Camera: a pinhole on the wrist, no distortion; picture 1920 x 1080 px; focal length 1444.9 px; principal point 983.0 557.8 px. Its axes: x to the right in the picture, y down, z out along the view. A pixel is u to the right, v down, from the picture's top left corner.
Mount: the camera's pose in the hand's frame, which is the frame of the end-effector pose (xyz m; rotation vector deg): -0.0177 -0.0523 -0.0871 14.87 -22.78 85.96
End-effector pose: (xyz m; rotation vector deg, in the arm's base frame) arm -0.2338 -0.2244 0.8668 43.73 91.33 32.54
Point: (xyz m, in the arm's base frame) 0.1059 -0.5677 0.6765
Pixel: 859 773
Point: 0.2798 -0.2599 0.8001
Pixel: 1821 435
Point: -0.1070 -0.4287 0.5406
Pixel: 354 115
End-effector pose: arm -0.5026 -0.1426 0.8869 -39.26 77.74 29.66
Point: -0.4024 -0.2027 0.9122
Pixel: 877 293
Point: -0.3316 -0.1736 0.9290
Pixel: 922 391
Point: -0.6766 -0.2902 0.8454
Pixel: behind the camera
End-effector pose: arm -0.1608 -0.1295 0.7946 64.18 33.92 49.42
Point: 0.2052 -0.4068 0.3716
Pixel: 173 442
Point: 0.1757 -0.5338 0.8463
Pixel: 1416 772
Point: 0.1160 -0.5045 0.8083
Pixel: 1347 837
